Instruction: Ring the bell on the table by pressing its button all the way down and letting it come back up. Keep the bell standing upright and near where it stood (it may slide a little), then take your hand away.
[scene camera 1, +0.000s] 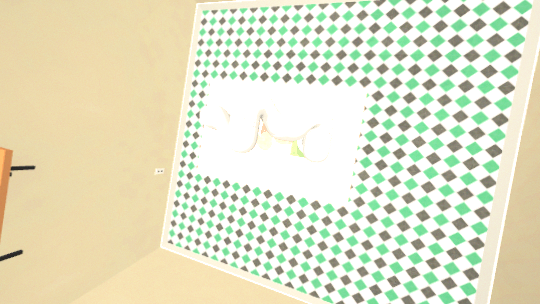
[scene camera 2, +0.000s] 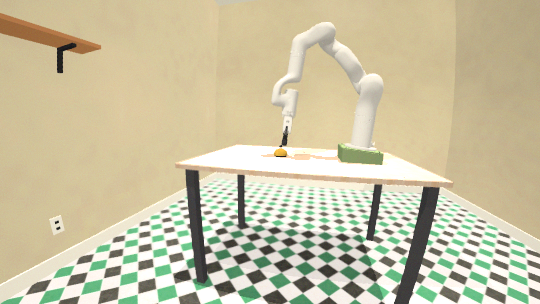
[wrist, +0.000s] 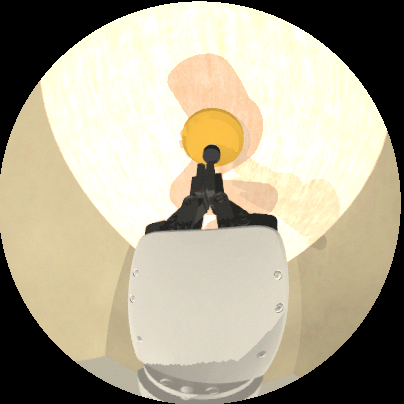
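The bell has a yellow-orange dome (scene camera 2: 280, 153) (wrist: 210, 127) and stands upright on the pale wooden table (scene camera 2: 310, 173) (wrist: 115, 100). Its dark round button (wrist: 211, 153) (scene camera 2: 281, 146) shows on top of the dome. My black gripper (scene camera 2: 284, 144) (wrist: 207, 172) is shut and empty, pointing down. Its fingertips are just above the button in the scene camera 2 view, slightly to its right, and meet the button's near edge in the wrist view. Whether they touch the button I cannot tell. The bell cannot be made out in the scene camera 1 view.
The white arm (scene camera 2: 370, 100) rises from a green base block (scene camera 2: 360, 154) (scene camera 1: 296, 149) at the right of the table. Shadows of the arm fall around the bell. An orange-brown wall shelf (scene camera 2: 45, 35) (scene camera 1: 4, 185) is at the far left, away from the table.
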